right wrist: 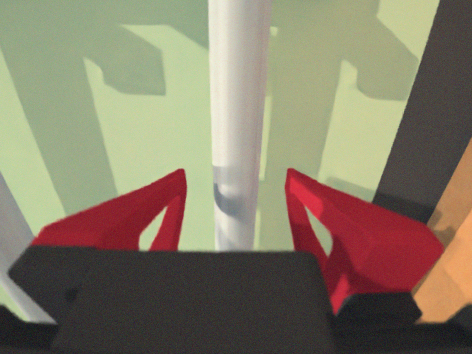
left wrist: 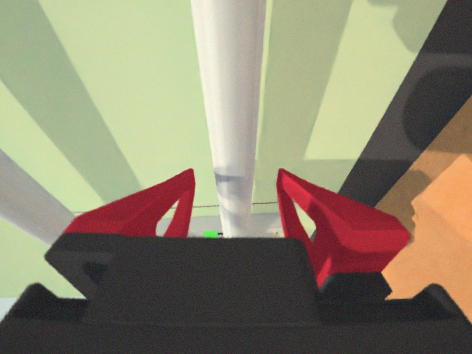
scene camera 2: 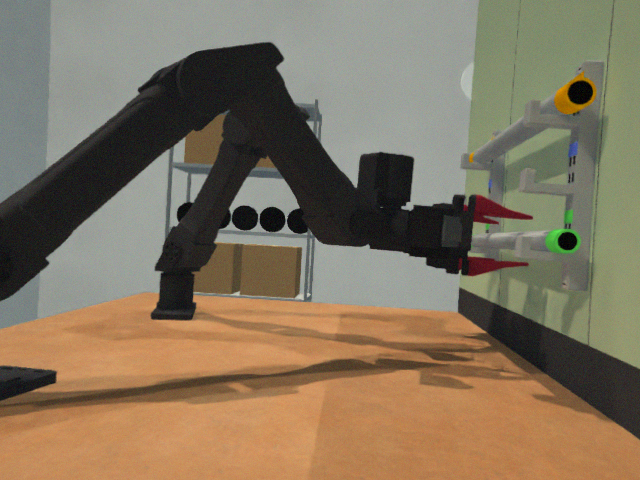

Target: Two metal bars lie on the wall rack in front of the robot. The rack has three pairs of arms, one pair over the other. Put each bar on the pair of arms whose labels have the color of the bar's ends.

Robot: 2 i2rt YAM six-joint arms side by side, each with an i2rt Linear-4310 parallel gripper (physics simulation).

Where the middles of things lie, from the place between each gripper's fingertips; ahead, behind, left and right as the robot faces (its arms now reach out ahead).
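Green-ended bar (scene camera 2: 567, 241): my right gripper 11 cm to the right of it. Counted from my right hand: rack post (left wrist: 261, 224) 1 cm behind, 31 cm to the left, 7 cm above; orange-ended bar (scene camera 2: 580, 92) 1 cm behind, 10 cm to the left, 15 cm above. Nearest to my right gripper of the things named here, going by their middles: green-ended bar.
My left hand: 9 cm to the left of the green-ended bar. From my left hand: rack post 11 cm to the left, 1 cm behind, 7 cm above; orange-ended bar 10 cm to the right, 15 cm above. By its middle, rack post nearer to my left hand than to my right gripper.
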